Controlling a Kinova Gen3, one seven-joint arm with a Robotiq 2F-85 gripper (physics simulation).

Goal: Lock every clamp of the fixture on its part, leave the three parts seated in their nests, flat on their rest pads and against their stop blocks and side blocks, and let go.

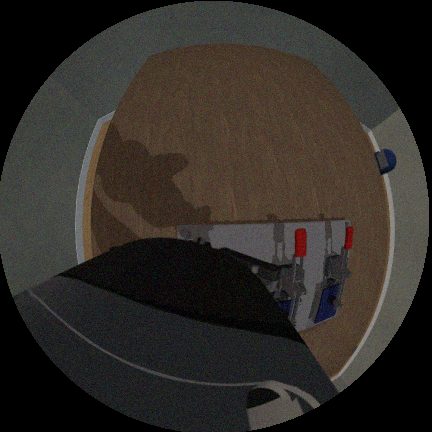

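Places are measured from the arm's base along level axes (x back, y right, z up), in metres.
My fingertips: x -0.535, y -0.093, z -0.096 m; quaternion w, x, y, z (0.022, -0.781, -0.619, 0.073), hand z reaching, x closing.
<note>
Behind a point stands the place of what it marks.
A grey fixture plate (250,238) @(x -0.530, y -0.021, z -0.131 m) lies on the wooden table (241,132) @(x -0.726, y 0.002, z -0.146 m). Two toggle clamps show on it with their red handles (300,242) @(x -0.519, y 0.038, z -0.085 m) (348,237) @(x -0.505, y 0.143, z -0.082 m) pointing toward the far edge. Each clamp reaches over a blue part, the middle one (284,306) @(x -0.414, y 0.022, z -0.105 m) mostly hidden and the right one (326,309) @(x -0.358, y 0.128, z -0.110 m) seated in its nest. My gripper (271,268) is shut and empty. Its dark fingers reach low over the plate, just left of the middle clamp. The gripper's black body hides the left end of the plate and the third clamp there.
The arm's shadow (141,181) @(x -0.655, y -0.200, z -0.146 m) falls on the table at the left. A small blue and grey object (385,160) sits past the table's right edge. The table has a pale rim (79,201).
</note>
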